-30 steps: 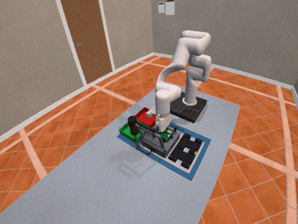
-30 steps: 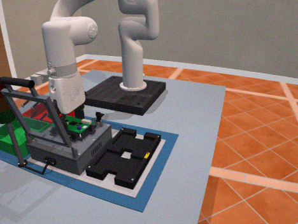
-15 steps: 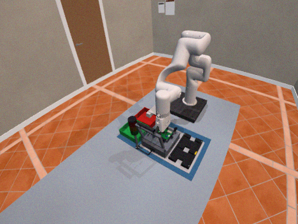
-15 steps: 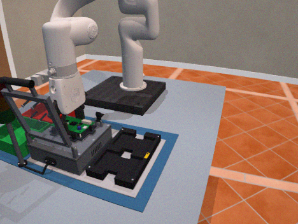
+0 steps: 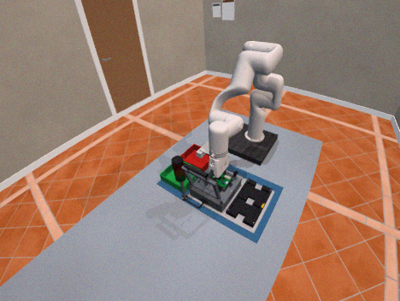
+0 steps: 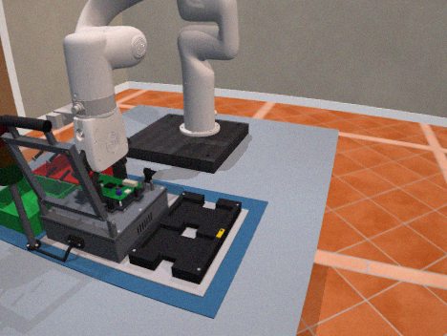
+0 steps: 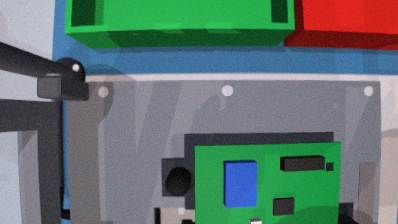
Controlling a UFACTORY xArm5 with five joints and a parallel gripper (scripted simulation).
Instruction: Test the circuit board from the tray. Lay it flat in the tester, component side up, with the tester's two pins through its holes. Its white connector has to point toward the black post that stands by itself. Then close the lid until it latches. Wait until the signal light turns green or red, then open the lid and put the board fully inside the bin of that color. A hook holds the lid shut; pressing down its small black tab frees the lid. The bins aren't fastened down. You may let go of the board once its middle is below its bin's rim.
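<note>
The green circuit board is right at my hand. Round my hand: green bin: 5 cm ahead, 20 cm to the right, 7 cm below; black catch: 6 cm behind, 6 cm to the left; clear lid: 13 cm ahead, 10 cm above.
</note>
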